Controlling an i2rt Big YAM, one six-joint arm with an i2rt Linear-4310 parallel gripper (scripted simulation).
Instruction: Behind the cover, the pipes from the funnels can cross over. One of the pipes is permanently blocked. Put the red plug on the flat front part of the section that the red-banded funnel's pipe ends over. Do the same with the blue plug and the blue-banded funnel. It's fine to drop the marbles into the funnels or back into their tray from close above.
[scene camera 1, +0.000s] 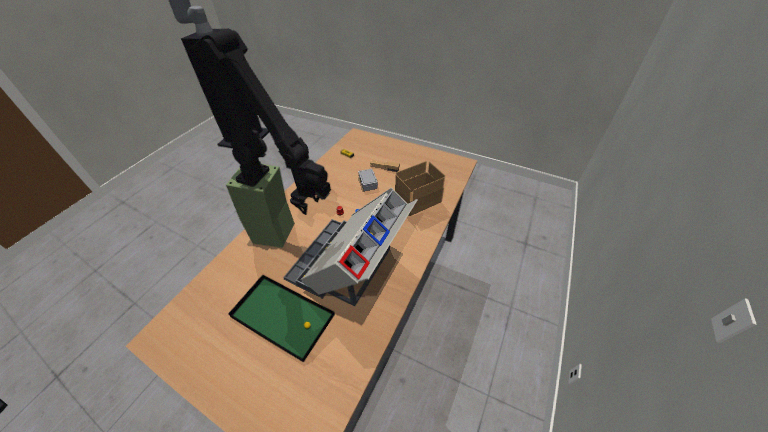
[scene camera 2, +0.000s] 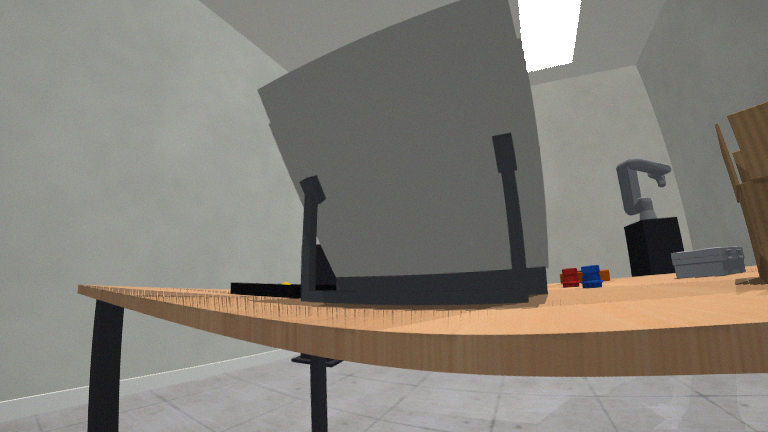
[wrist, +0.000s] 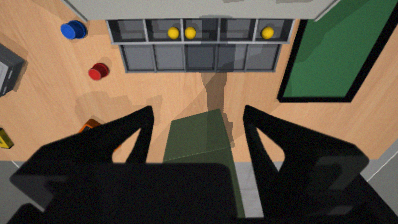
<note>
I see my gripper (wrist: 198, 111), a cardboard box (scene camera 1: 428, 192) and a green tray (scene camera 1: 275, 312).
The green tray also shows in scene camera 2 (scene camera 2: 270, 290). The wrist view misses the cardboard box: it is out of frame.
</note>
